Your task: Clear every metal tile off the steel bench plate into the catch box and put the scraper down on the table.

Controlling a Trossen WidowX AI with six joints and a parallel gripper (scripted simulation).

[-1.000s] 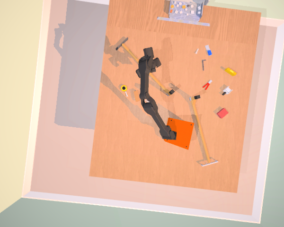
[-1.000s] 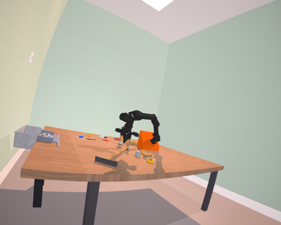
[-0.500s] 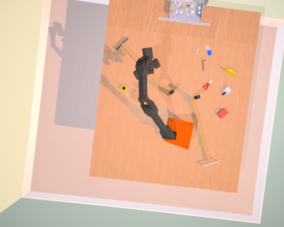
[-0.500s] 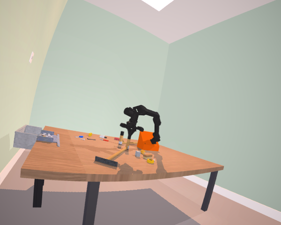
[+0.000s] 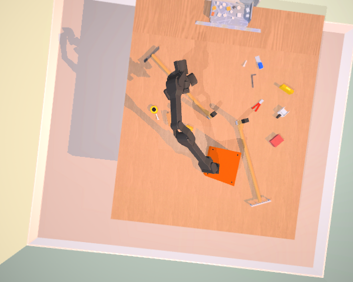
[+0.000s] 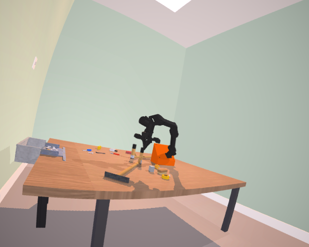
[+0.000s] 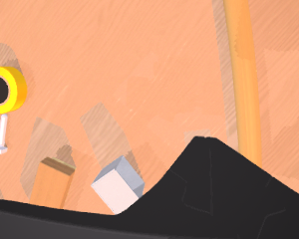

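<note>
My gripper tip is now 6 cm short of the long scraper, 2 cm to the left of it and 9 cm above it. Also, from my gripper tip: wooden block 17 cm behind, 4 cm to the left, 14 cm below; grey square piece 11 cm behind, 1 cm to the right, 14 cm below; tape measure 11 cm behind, 15 cm to the left, 15 cm below.
</note>
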